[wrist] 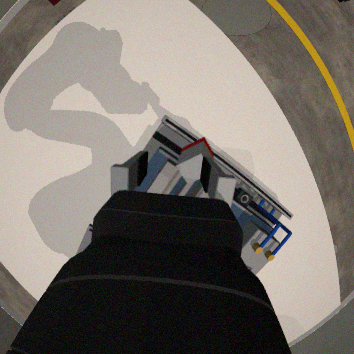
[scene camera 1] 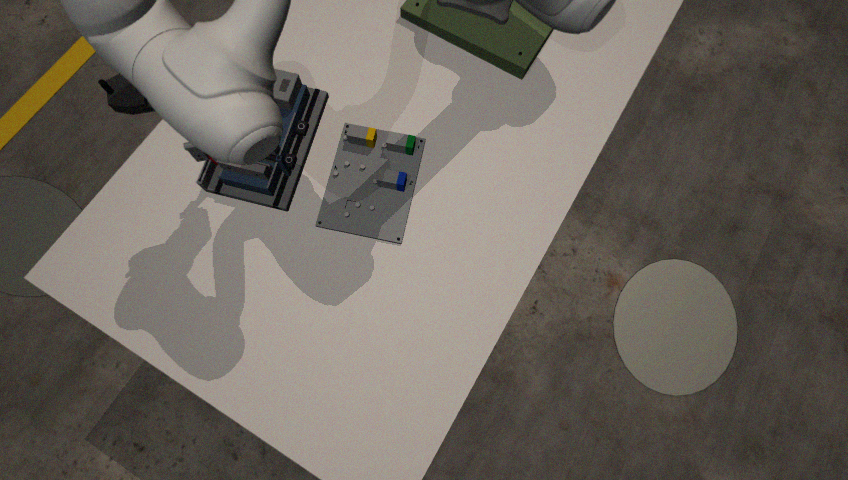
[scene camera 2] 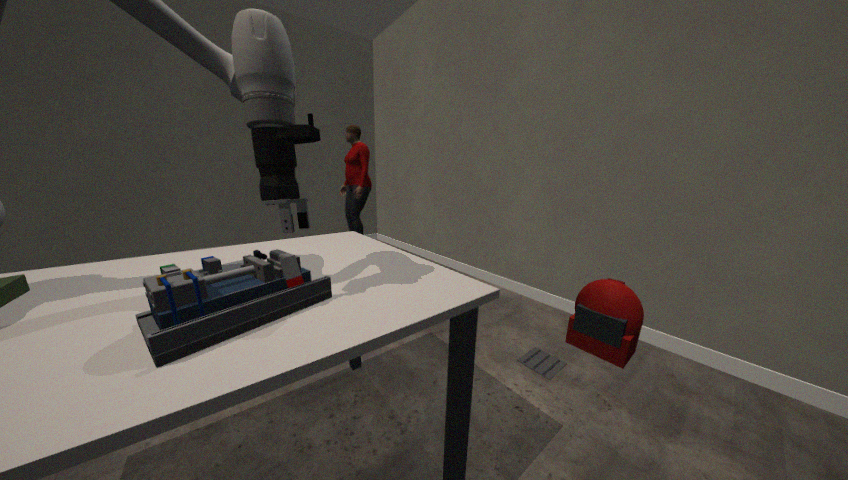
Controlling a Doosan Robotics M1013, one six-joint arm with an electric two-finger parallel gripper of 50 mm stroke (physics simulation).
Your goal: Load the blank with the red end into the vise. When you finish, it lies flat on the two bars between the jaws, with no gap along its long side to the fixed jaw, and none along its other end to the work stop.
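The blank with the red end (scene camera 1: 212, 159) (scene camera 2: 287, 265) (wrist: 191, 167) is at the fixed-jaw end of the vise (scene camera 1: 286, 87) (scene camera 2: 172, 292) (wrist: 251, 257). It looks tilted and turned askew to the jaws, its red end low and towards the long outer rail in scene camera 2. The movable jaw (scene camera 2: 261, 269) stands beside it. My gripper (scene camera 2: 295, 220) (wrist: 174, 165) is open and empty, a little above the blank; in the wrist view the blank shows between the fingers, below them. The arm hides most of this in scene camera 1. The bars, the work stop and the contacts are hidden or unclear.
A grey plate (scene camera 1: 389, 223) beside the vise holds blanks with yellow (scene camera 1: 370, 137), green (scene camera 1: 410, 144) and blue (scene camera 1: 401, 181) ends. Blue hoses (scene camera 2: 171, 300) (wrist: 282, 240) rise at the vise's far end. A green base (scene camera 1: 476, 44) stands farther along the table. A person (scene camera 2: 357, 163) stands behind the table.
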